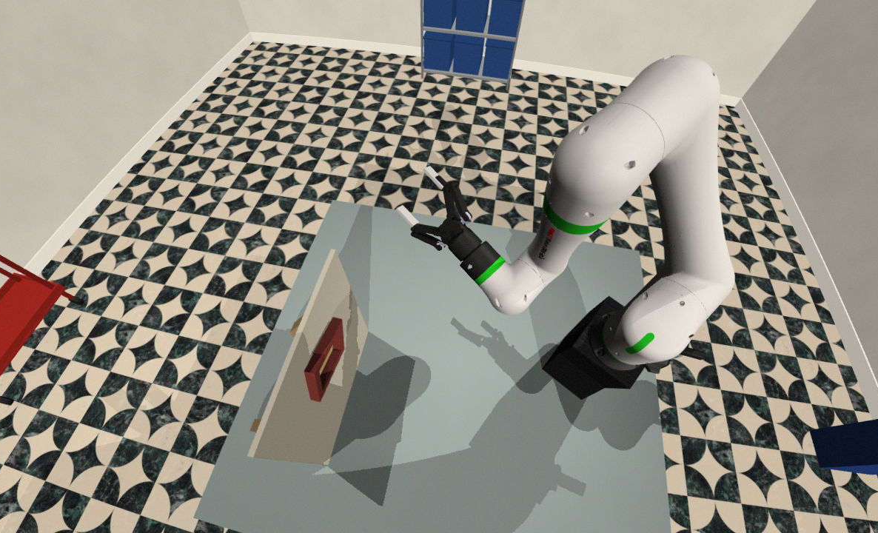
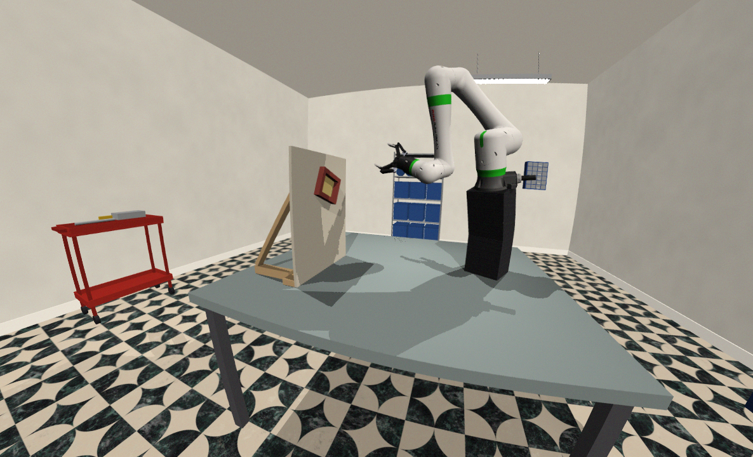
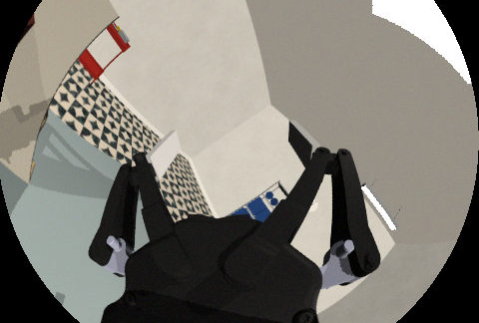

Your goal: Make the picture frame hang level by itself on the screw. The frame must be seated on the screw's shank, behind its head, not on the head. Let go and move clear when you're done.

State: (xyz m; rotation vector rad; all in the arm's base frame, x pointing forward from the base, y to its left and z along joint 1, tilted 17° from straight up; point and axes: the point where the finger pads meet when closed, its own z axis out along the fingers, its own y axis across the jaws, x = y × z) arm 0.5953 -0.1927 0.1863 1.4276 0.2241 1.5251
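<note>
Now: the red picture frame 70 mm ahead of my hand, 430 mm to the left of it and 190 mm below it. From my hand the other things lie so: beige board 90 mm ahead, 440 mm to the left, 310 mm below.
</note>
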